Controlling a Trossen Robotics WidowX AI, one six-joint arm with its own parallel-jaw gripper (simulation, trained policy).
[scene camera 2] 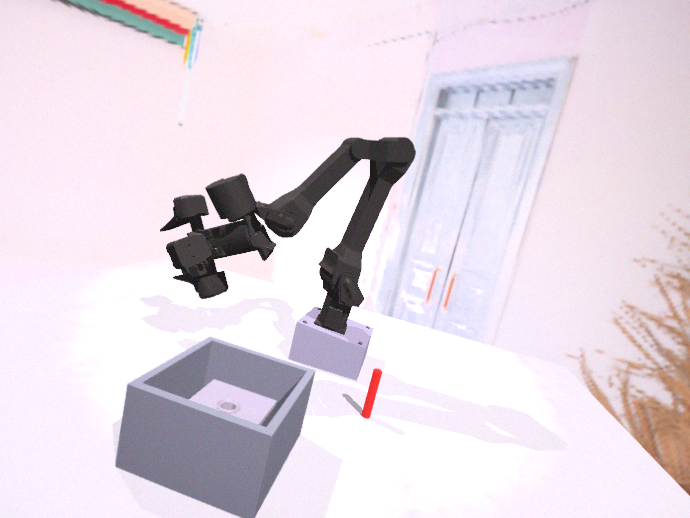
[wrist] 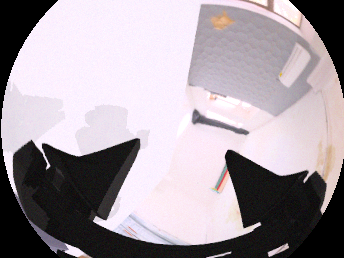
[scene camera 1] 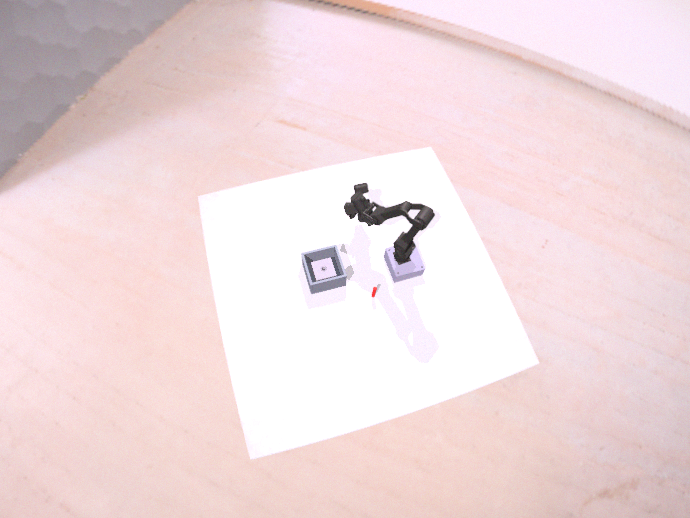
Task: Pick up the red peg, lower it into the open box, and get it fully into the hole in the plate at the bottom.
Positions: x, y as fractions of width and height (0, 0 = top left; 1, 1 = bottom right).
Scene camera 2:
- my gripper: 0.24, 0.49
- grey box: 0.31, 0.88
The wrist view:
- my gripper: 0.54, 0.58
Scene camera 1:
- grey box: 0.48, 0.49
